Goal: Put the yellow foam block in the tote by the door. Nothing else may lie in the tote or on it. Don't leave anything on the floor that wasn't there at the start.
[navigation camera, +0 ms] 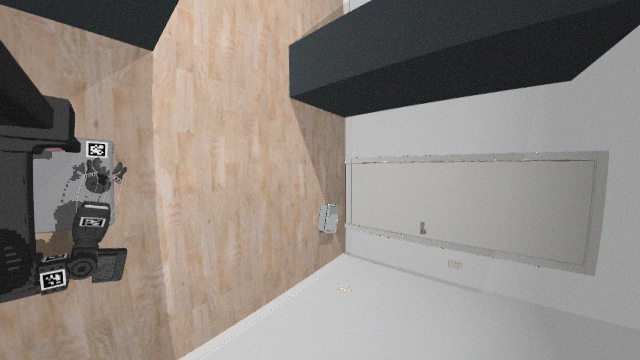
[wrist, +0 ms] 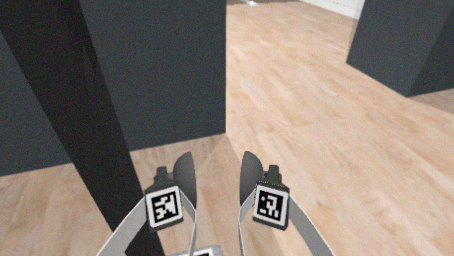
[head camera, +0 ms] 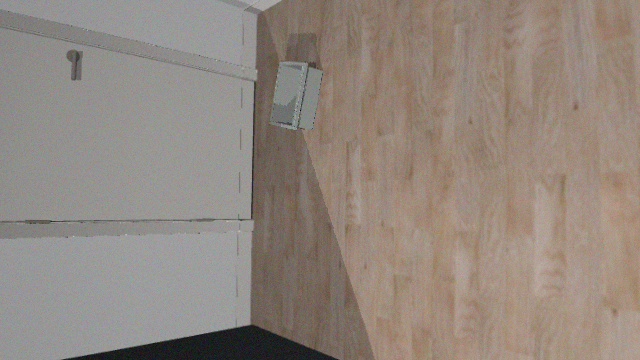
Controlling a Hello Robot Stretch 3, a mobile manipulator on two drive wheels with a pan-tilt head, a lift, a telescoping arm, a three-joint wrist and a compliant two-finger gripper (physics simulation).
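Pixels of known places: gripper, fingertip midpoint: [navigation camera: 109, 160] [wrist: 218, 170]; robot's base at its link origin: [navigation camera: 98, 181].
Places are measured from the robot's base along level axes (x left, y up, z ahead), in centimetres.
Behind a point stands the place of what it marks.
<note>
The pale grey-green tote [head camera: 311, 100] @(x -38.4, y 3.7, z 159.3 cm) [navigation camera: 328, 218] @(x -39.0, y 12.0, z 159.3 cm) stands on the floor close to the door [head camera: 125, 130] @(x -20.3, y 69.0, z 212.0 cm) [navigation camera: 480, 207] @(x -19.7, y 138.0, z 211.9 cm). Part of its inside shows in the head view, with a darker patch of shadow, and no block shows there. The yellow foam block does not show in any view. My gripper [navigation camera: 106, 168] @(x 8.1, y 45.3, z 2.9 cm) [wrist: 218, 170] @(x 8.1, y 45.3, z 2.9 cm) is open, its two fingertips apart with floor showing between them. It hangs above the robot's base, far from the tote.
A dark partition [navigation camera: 450, 60] @(x 72.8, y 117.5, z 128.2 cm) juts out from the door wall, beside the door. Another dark block [navigation camera: 100, 20] @(x 65.4, y 12.3, z -1.5 cm) [wrist: 165, 75] @(x 65.4, y 27.5, z -1.2 cm) stands nearer the robot. The black mast [wrist: 75, 100] @(x 11.6, y 50.9, z -6.2 cm) crosses the left of the wrist view. A white side wall [navigation camera: 425, 310] @(x -99.1, y 105.8, z 162.7 cm) meets the door wall near the tote.
</note>
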